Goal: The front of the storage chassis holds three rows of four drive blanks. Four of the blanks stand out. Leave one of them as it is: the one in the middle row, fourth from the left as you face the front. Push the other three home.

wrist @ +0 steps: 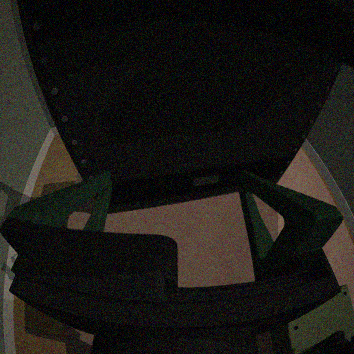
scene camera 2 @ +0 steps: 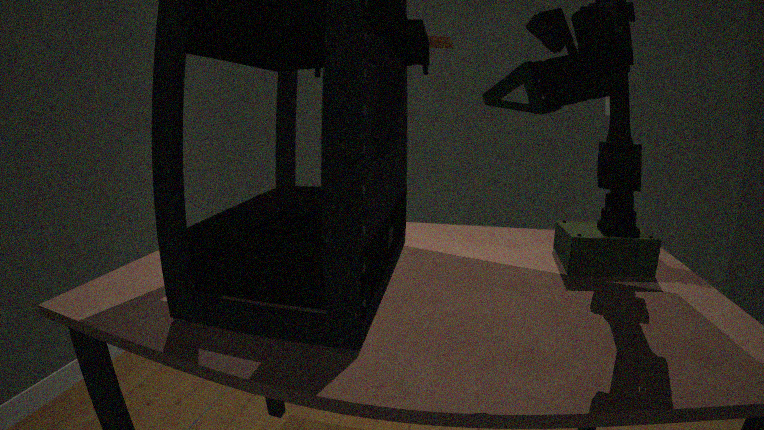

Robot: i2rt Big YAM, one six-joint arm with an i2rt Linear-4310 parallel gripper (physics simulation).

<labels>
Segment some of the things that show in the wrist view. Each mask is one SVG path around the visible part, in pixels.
My gripper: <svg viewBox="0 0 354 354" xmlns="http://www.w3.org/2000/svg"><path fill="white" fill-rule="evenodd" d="M0 226L1 235L18 253L10 269L15 275L8 290L44 314L75 329L93 334L91 354L258 354L255 334L267 332L284 325L318 307L341 291L322 249L323 245L342 222L343 216L337 207L268 181L246 170L240 171L237 186L255 281L214 286L177 287L177 243L174 239L162 234L104 232L112 190L112 182L108 170L14 206ZM97 194L83 229L67 228L67 216ZM252 193L278 212L284 219L284 225L275 241L270 236L259 214Z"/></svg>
A black rack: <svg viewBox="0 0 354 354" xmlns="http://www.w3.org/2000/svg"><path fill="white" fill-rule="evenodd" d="M17 0L26 46L39 87L57 131L82 180L105 170L109 171L112 190L107 213L238 191L237 185L241 170L246 170L268 181L277 183L313 126L332 88L341 63L343 62L354 68L354 0Z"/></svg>
</labels>
